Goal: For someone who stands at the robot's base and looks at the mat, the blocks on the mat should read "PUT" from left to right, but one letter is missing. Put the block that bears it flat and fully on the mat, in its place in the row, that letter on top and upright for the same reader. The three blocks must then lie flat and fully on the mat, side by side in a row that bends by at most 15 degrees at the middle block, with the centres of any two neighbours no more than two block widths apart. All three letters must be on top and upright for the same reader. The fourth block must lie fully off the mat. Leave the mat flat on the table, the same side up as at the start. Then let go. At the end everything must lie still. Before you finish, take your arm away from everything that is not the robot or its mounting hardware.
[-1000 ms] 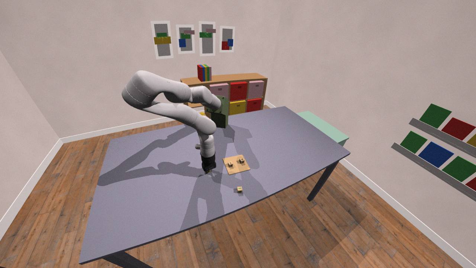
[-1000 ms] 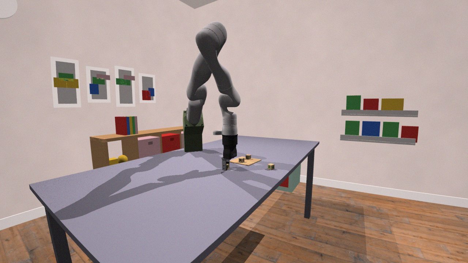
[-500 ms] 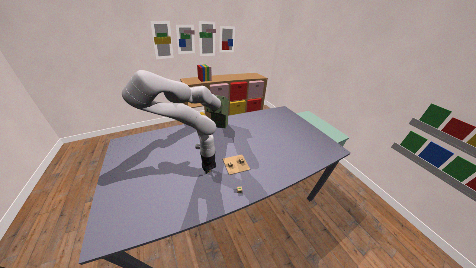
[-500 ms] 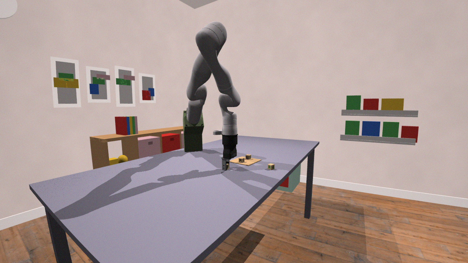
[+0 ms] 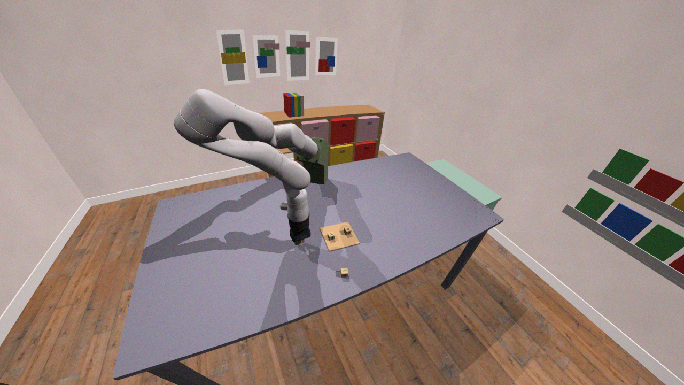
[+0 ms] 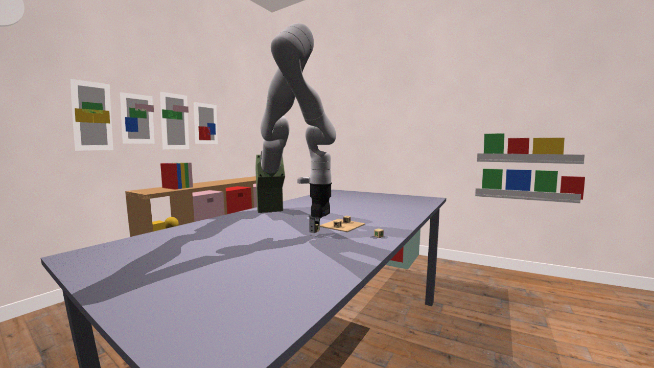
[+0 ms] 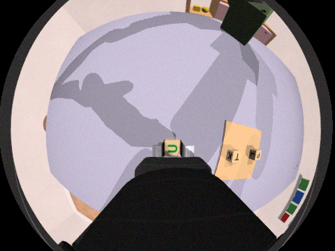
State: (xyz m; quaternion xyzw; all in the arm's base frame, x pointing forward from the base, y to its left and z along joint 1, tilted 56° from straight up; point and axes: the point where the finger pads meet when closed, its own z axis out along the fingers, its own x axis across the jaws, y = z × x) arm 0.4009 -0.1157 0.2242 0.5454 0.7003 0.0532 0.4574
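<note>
The tan mat is 180 mm to the left of my hand, 40 mm ahead of it and 30 mm below it. Also, from my hand: T block: 140 mm to the left, 30 mm ahead, 20 mm below.
</note>
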